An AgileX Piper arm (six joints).
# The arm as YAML. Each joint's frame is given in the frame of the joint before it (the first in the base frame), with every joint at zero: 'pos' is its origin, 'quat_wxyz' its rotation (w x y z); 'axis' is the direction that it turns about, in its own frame. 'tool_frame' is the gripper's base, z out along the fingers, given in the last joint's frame.
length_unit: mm
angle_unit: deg
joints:
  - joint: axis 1
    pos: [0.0, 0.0, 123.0]
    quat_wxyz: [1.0, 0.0, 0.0, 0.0]
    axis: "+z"
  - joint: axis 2
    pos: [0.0, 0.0, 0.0]
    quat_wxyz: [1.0, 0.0, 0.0, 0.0]
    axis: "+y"
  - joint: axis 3
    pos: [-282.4, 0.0, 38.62]
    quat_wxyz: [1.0, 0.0, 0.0, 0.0]
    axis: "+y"
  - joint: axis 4
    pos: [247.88, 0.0, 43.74]
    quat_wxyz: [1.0, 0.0, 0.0, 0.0]
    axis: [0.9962, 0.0, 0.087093]
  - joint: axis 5
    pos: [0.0, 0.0, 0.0]
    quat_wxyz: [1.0, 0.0, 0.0, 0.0]
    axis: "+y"
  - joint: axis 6
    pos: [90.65, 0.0, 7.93]
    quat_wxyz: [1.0, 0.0, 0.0, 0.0]
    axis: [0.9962, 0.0, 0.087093]
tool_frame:
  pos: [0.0, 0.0, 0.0]
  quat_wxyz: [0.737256, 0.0, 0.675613, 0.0]
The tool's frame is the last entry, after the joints.
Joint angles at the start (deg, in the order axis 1, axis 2, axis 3, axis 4, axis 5, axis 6): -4.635, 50.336, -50.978, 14.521, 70.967, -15.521
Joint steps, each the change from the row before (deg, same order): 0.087, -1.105, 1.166, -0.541, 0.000, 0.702; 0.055, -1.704, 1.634, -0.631, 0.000, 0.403; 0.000, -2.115, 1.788, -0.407, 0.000, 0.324; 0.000, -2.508, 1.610, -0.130, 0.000, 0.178; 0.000, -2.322, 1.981, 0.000, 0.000, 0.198; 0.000, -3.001, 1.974, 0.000, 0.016, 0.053; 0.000, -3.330, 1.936, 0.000, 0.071, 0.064; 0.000, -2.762, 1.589, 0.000, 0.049, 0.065; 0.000, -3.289, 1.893, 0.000, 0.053, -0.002; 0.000, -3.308, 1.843, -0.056, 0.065, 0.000; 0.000, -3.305, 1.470, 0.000, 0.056, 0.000; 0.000, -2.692, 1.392, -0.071, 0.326, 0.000
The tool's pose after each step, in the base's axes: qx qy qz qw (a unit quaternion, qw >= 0); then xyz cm. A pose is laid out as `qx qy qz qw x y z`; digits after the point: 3 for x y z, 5 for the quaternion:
-0.07261 0.96715 0.08355 0.22885 13.115 1.041 32.815
-0.07042 0.96781 0.07900 0.22835 12.411 1.017 32.356
-0.06839 0.96773 0.07576 0.23038 11.576 1.023 31.890
-0.06775 0.96617 0.07389 0.23762 10.642 1.077 31.565
-0.06636 0.96559 0.07388 0.24035 9.782 1.145 30.985
-0.06676 0.96352 0.07274 0.24875 8.736 1.227 30.476
-0.06742 0.96069 0.07126 0.25973 7.628 1.315 29.971
-0.06786 0.95819 0.07001 0.26902 6.752 1.384 29.512
-0.06904 0.95503 0.06834 0.28013 5.761 1.463 28.911
-0.07029 0.95166 0.06610 0.29162 4.821 1.529 28.279
-0.07177 0.94710 0.06385 0.30623 3.936 1.599 27.783
-0.07315 0.94453 0.06201 0.31412 3.225 1.648 27.219

